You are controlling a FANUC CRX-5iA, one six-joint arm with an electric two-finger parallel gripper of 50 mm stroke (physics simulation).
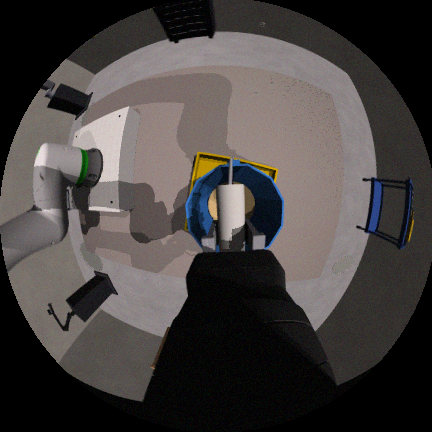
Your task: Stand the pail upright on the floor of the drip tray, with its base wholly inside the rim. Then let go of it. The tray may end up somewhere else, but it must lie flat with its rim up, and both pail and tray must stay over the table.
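Frame: origin at the arm's base, x left, y back, z up, level; millimetres.
Where they show: gripper, between the fingertips: [230, 226]; arm's base, origin of its link: [91, 167].
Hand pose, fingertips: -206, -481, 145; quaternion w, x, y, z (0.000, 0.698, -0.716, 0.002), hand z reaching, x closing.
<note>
Each offset is from my fingertips to the top centre of the thing, as dx, dy, dz. "pt": to the spot under its first point. Level surfaces: height alone.
The blue faceted pail {pt +18, -94, -115} [268, 200] is seen from above, with its open mouth up and a round tan bottom inside. Its thin grey bail carries a white cylindrical grip {+4, +0, +36} [231, 207] that lies across the mouth. My gripper [230, 226] is shut on the white grip, with one finger on each side, at the near part of the mouth. The yellow drip tray {+19, -9, -209} [211, 164] lies flat, rim up, on the table, beyond and below the pail. Its far edge and part of its left edge show; the pail hides much of the rest. The pail's base and its height over the tray are hidden.
A white box-shaped block [107, 160] stands on the brownish table {dz -236} [305, 150] at the left, beside a white arm [49, 180] with a green ring. A blue-seated chair [375, 205] is off to the right. Dark panel-like units [69, 100] [91, 296] stand off to the left.
</note>
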